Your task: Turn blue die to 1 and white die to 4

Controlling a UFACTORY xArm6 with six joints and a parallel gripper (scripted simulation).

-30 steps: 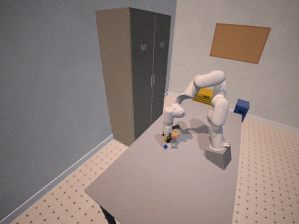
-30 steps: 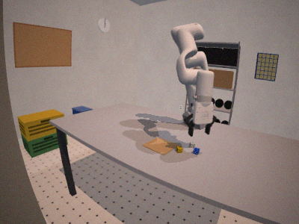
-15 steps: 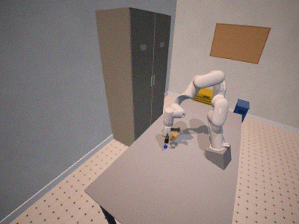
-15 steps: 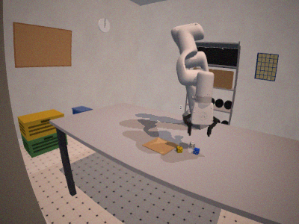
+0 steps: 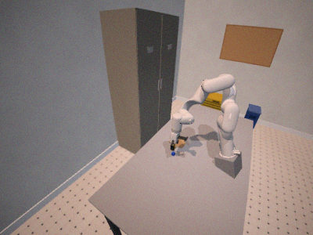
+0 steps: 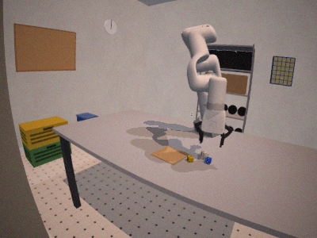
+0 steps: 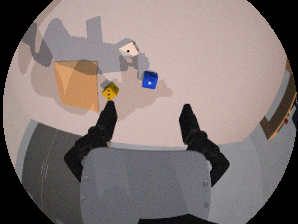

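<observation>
My gripper is now 9 cm above the blue die. Round my hand: yellow die: 9 cm below, 8 cm to the right, 4 cm ahead; tan mat: 18 cm to the right, 10 cm below, 4 cm ahead; white die: 9 cm below, 5 cm behind, 4 cm to the right.
</observation>
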